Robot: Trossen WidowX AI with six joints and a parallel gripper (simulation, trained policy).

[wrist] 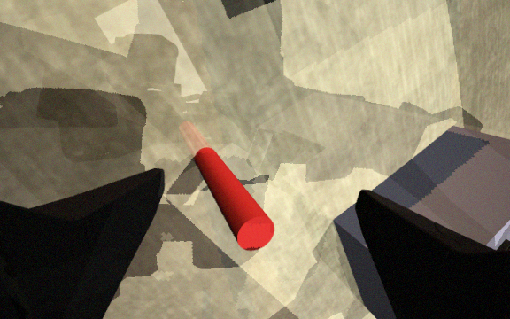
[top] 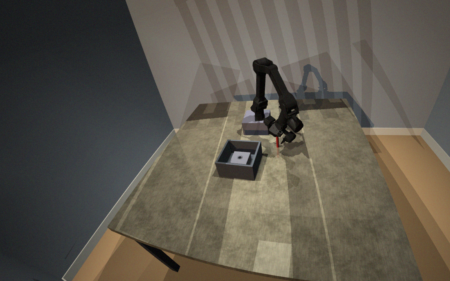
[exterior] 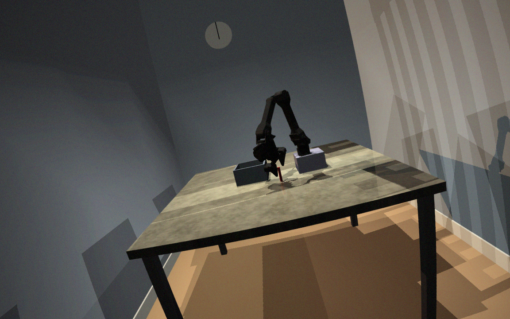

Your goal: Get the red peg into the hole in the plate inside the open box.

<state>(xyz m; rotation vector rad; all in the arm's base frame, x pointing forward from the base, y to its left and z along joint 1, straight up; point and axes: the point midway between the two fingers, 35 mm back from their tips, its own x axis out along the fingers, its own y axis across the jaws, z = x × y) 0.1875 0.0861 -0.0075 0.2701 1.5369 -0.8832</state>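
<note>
Now: the red peg 10 mm ahead of my gripper tip, 10 mm to the left of it and 10 mm below it. Also, from my gripper tip: grey plate: 140 mm ahead, 190 mm to the right, 10 mm below; dark box: 140 mm ahead, 190 mm to the right, 30 mm below.
</note>
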